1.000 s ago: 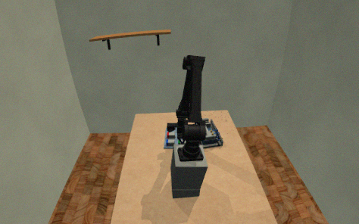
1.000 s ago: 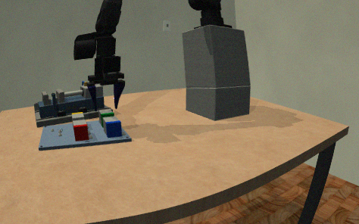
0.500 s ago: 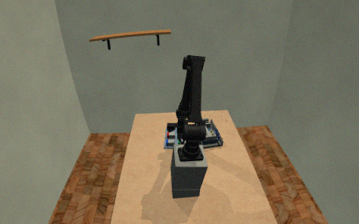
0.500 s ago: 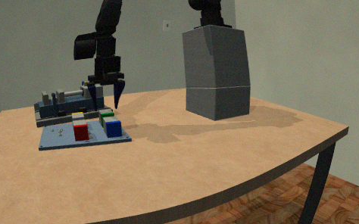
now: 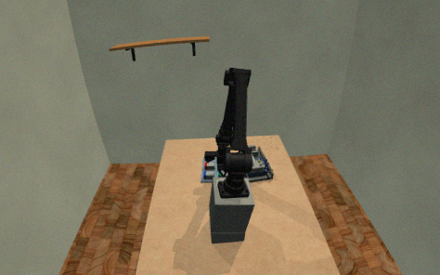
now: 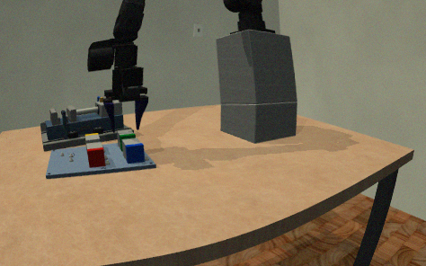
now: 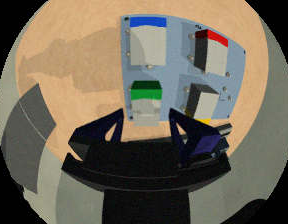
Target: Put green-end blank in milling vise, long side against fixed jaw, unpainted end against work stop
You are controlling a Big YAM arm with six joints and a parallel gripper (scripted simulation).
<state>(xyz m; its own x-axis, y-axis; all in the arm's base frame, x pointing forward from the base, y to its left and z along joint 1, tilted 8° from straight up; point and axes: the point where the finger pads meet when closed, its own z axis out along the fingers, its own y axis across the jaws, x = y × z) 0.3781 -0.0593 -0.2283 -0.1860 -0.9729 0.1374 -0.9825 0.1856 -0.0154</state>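
The green-ended blank is 3 cm below my hand. The rest, counted from my hand: yellow-ended blank: 9 cm ahead, 2 cm to the right, 3 cm below; blue-ended blank: 2 cm ahead, 9 cm to the left, 3 cm below; plate: 10 cm ahead, 3 cm to the left, 5 cm below.
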